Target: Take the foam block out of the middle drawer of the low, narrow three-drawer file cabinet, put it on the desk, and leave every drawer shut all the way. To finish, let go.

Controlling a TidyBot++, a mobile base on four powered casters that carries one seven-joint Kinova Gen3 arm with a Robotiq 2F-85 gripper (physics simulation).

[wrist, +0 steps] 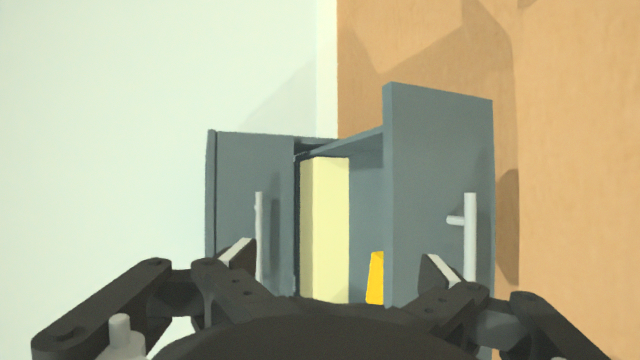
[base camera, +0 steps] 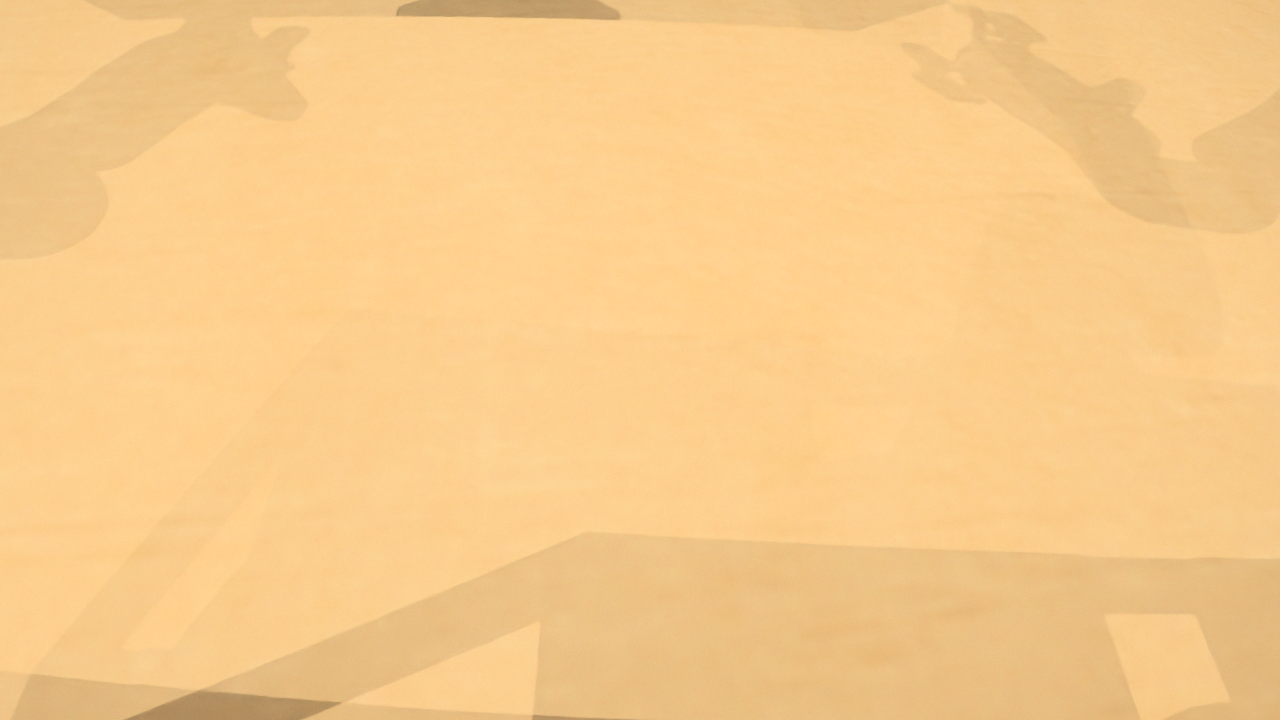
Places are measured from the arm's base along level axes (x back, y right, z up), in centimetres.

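Where they show: gripper, fingertip midpoint: [wrist: 337,264].
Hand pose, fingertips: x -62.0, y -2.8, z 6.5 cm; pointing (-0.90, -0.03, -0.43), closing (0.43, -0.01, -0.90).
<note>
After its pixels a point has its place.
In the wrist view the grey file cabinet [wrist: 210,190] @(x -107.9, y -6.6, z 11.6 cm) stands with its top side towards the left of the picture. Its top drawer [wrist: 237,175] @(x -108.3, y -3.7, z 6.6 cm) is shut. The drawer beside it, the middle one, is open, with its front [wrist: 425,165] @(x -74.4, y 1.7, z -9.2 cm) standing well out and a bar handle [wrist: 470,240] @(x -69.8, y -5.4, z -12.1 cm) on it. A pale yellow block [wrist: 330,225] @(x -108.2, y -14.4, z -13.5 cm), which looks like the foam block, lies inside this drawer. My gripper [wrist: 337,264] @(x -62.0, y -2.8, z 6.4 cm) is open and empty, its fingers spread in front of the open drawer. The lowest drawer is hidden behind the open front. The cabinet does not show in the base camera.
An orange-yellow item [wrist: 375,280] @(x -88.4, y -18.2, z -13.5 cm) shows partly inside the open drawer, near its front. A pale wall [wrist: 125,125] @(x -167.4, y 5.9, z 39.4 cm) fills the left of the wrist view, and wooden floor [wrist: 575,175] @(x -74.7, y 1.2, z -39.7 cm) the right. The base camera shows wooden floor [base camera: 626,268] @(x -48.8, y 2.4, z -39.7 cm) with shadows of the arm.
</note>
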